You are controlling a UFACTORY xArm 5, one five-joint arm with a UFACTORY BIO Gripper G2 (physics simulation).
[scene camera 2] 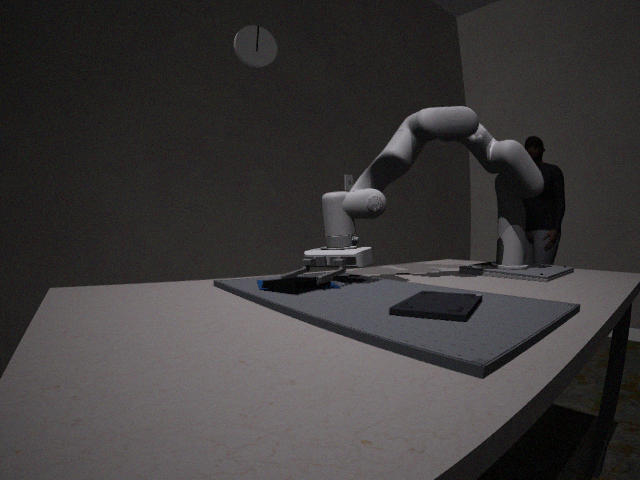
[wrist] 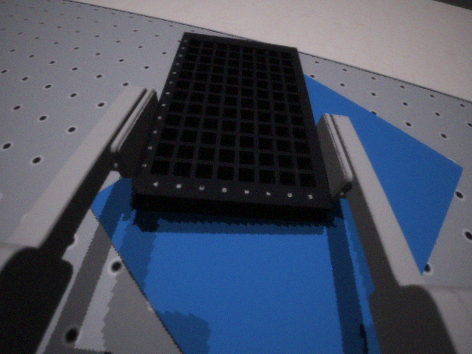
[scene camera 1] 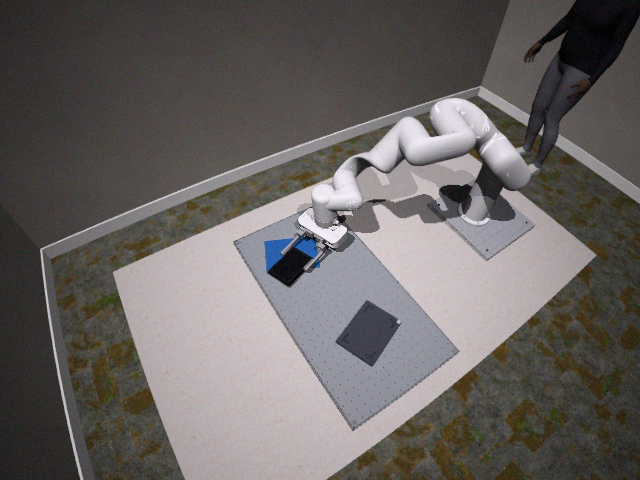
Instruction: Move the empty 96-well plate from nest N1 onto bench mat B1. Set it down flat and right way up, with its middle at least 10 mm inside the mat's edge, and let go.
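Where they show: hand, its tool point: [scene camera 2: 306, 278] [wrist: 236, 142] [scene camera 1: 297, 258]; arm's base, origin of its link: [scene camera 2: 509, 267] [scene camera 1: 473, 213].
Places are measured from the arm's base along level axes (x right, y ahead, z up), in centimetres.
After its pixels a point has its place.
Observation:
The black 96-well plate [scene camera 1: 290, 266] @[x 12.3, y 71.2, z 1.1 cm] [scene camera 2: 290, 285] @[x 7.5, y 75.3, z 1.1 cm] [wrist: 231, 115] @[x 12.7, y 69.6, z 0.8 cm] is level and right way up, wells facing up. My gripper [scene camera 1: 296, 261] @[x 13.9, y 67.6, z 1.2 cm] [scene camera 2: 300, 280] @[x 13.9, y 67.6, z 1.2 cm] [wrist: 233, 135] @[x 13.9, y 67.6, z 1.2 cm] is shut on it, one finger pad against each long side. The plate is very low over the blue mat B1 [scene camera 1: 275, 250] @[x 21.3, y 72.1, z -0.4 cm] [scene camera 2: 334, 285] @[x 11.0, y 62.2, z -0.5 cm] [wrist: 410, 175] @[x 23.2, y 71.3, z -0.5 cm], turned relative to it. Its far end reaches past the mat's edge in the wrist view. Its shadow lies close below the near end; whether it touches the mat is hard to tell. The dark grey nest N1 [scene camera 1: 368, 333] @[x -18.5, y 62.8, z 0.5 cm] [scene camera 2: 436, 304] @[x -19.4, y 64.9, z 0.5 cm] holds no plate.
Mat and nest lie on a grey perforated board [scene camera 1: 315, 310] @[x -4.2, y 71.6, z -0.7 cm] [scene camera 2: 361, 320] @[x -15.7, y 77.2, z -0.6 cm] [wrist: 50, 65] @[x -3.5, y 70.0, z -0.7 cm], which rests on the pale table [scene camera 1: 196, 351] @[x 1.4, y 107.2, z -2.0 cm] [scene camera 2: 206, 372] @[x -20.6, y 101.2, z -1.9 cm] [wrist: 380, 30] @[x 22.3, y 97.9, z -2.0 cm]. The arm's base plate [scene camera 1: 488, 248] @[x -14.7, y 7.2, z -0.4 cm] [scene camera 2: 547, 273] @[x -15.3, y 4.3, z -0.4 cm] is at the right. A person [scene camera 1: 558, 77] [scene camera 2: 547, 196] stands behind it.

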